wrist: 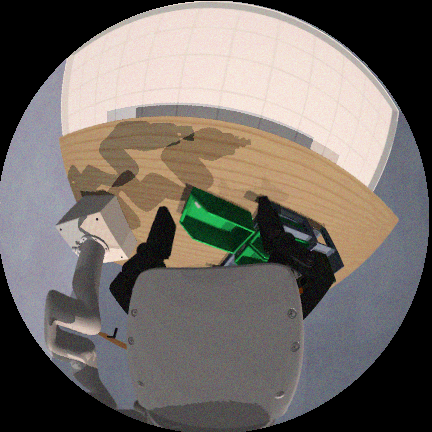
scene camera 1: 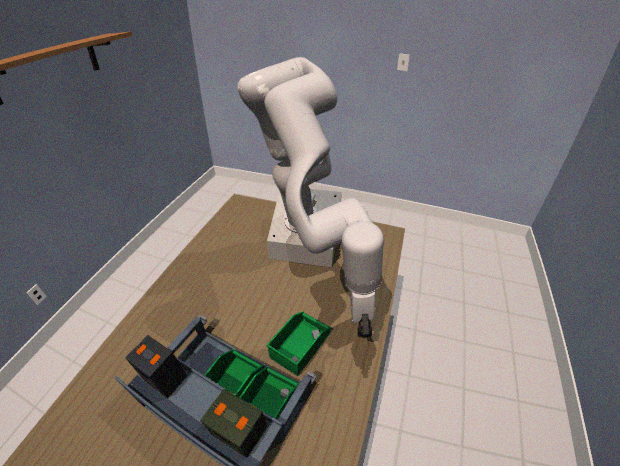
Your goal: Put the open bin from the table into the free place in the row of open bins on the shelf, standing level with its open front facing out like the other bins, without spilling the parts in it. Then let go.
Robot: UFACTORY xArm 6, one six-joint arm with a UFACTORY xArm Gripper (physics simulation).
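Pixels of known places: gripper, fingertip midpoint: [wrist: 213, 211] [scene camera 1: 363, 318]; arm's base, link origin: [wrist: 94, 246].
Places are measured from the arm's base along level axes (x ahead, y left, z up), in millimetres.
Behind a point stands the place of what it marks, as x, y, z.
Observation:
The loose green open bin [scene camera 1: 299, 341] {388, 183, -132} [wrist: 217, 222] {413, 160, -132} stands on the table beside the shelf, with small grey parts inside in the scene view. My gripper [scene camera 1: 365, 328] {369, 350, 64} [wrist: 213, 211] {369, 350, 64} is open and empty, above the table to the right of that bin in the scene view, apart from it. The low grey shelf [scene camera 1: 295, 399] {579, 267, -50} holds two green bins side by side: one [scene camera 1: 233, 371] {560, 62, -127} in the middle and one [scene camera 1: 270, 391] {564, 183, -126} at the right, with a grey part in it. The free place [scene camera 1: 202, 353] {555, -53, -129} is at the left end of that row. In the wrist view my right finger partly hides the shelf.
A black case [scene camera 1: 150, 358] {692, -28, 87} with orange latches stands at the shelf's far left, and an olive case [scene camera 1: 233, 419] {707, 199, 63} with orange latches stands behind the right bins. The robot's white base block [scene camera 1: 300, 254] {90, 41, -90} [wrist: 96, 225] {40, 100, -29} is at the table's back. The table's right edge is near my gripper.

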